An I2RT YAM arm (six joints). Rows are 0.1 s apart.
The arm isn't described. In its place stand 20 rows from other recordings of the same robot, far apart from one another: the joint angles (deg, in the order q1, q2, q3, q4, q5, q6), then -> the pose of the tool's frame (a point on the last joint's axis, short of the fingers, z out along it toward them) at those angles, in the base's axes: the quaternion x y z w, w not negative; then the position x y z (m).
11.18 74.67 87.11 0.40 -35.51 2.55 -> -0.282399, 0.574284, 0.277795, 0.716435, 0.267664, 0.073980, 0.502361
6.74 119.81 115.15 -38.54 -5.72 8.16 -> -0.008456, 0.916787, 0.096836, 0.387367, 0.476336, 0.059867, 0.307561
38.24 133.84 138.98 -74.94 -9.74 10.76 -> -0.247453, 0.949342, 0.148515, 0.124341, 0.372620, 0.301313, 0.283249
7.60 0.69 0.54 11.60 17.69 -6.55 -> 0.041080, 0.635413, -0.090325, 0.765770, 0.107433, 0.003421, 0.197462
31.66 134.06 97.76 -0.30 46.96 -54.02 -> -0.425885, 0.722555, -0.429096, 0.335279, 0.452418, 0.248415, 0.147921
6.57 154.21 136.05 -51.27 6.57 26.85 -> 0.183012, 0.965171, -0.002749, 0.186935, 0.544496, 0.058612, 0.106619
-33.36 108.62 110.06 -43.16 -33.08 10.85 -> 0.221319, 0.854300, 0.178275, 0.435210, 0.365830, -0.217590, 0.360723
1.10 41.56 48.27 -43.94 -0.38 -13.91 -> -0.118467, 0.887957, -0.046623, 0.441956, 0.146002, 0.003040, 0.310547
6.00 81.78 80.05 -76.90 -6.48 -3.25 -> -0.085689, 0.989804, 0.058598, 0.097523, 0.248724, 0.030182, 0.320139
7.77 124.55 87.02 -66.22 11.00 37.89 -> -0.245696, -0.957278, 0.133933, 0.072898, 0.372149, 0.043924, 0.123450
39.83 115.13 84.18 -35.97 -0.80 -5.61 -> -0.379700, 0.903196, 0.065393, 0.189181, 0.319187, 0.266867, 0.177145
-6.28 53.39 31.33 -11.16 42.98 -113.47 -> 0.555447, -0.626005, 0.544409, 0.056707, 0.192021, -0.045548, 0.234200
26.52 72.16 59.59 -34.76 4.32 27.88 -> 0.024758, 0.930579, 0.134958, 0.339405, 0.238780, 0.116159, 0.289538
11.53 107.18 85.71 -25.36 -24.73 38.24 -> 0.133156, 0.901936, 0.331847, 0.242193, 0.409223, 0.098681, 0.254333
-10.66 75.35 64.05 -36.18 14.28 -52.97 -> -0.291692, 0.878664, -0.288104, 0.244666, 0.272135, -0.060159, 0.299780
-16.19 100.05 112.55 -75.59 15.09 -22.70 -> -0.024240, 0.964312, -0.197207, 0.174998, 0.325204, -0.104069, 0.388418
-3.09 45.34 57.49 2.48 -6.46 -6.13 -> -0.060764, 0.608951, -0.029172, 0.790339, 0.167117, -0.005010, 0.439128
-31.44 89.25 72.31 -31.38 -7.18 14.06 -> 0.340159, 0.868792, 0.004202, 0.359827, 0.293335, -0.174118, 0.281842
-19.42 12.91 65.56 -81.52 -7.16 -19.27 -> -0.030628, 0.859413, -0.117389, 0.496679, -0.036864, 0.017701, 0.350863
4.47 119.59 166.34 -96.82 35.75 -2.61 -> 0.049371, 0.899295, -0.283182, 0.329604, 0.341154, 0.005807, 0.483731
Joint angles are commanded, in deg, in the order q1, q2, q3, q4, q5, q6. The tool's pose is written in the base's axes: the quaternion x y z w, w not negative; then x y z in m. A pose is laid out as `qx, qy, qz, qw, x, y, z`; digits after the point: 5 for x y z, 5 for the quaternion.
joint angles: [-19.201 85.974 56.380 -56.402 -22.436 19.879]
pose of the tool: 0.32147, 0.92611, 0.19462, 0.03312, 0.24207, -0.06992, 0.20139
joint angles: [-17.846 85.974 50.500 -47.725 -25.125 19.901]
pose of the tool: 0.30297, 0.92613, 0.21812, 0.05399, 0.24107, -0.06173, 0.17805
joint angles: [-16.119 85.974 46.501 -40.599 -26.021 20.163]
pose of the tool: 0.28371, 0.92849, 0.22712, 0.07634, 0.24163, -0.05357, 0.16301
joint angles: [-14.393 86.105 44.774 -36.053 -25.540 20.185]
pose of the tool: 0.26490, 0.93278, 0.22483, 0.09592, 0.24485, -0.04699, 0.15659
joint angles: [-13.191 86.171 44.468 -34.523 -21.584 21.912]
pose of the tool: 0.27268, 0.93660, 0.19431, 0.10332, 0.24708, -0.04446, 0.15469
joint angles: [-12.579 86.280 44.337 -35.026 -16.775 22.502]
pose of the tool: 0.28045, 0.94220, 0.15409, 0.09930, 0.24583, -0.04433, 0.15252
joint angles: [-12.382 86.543 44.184 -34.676 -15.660 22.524]
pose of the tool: 0.28055, 0.94364, 0.14472, 0.09944, 0.24609, -0.04419, 0.15077
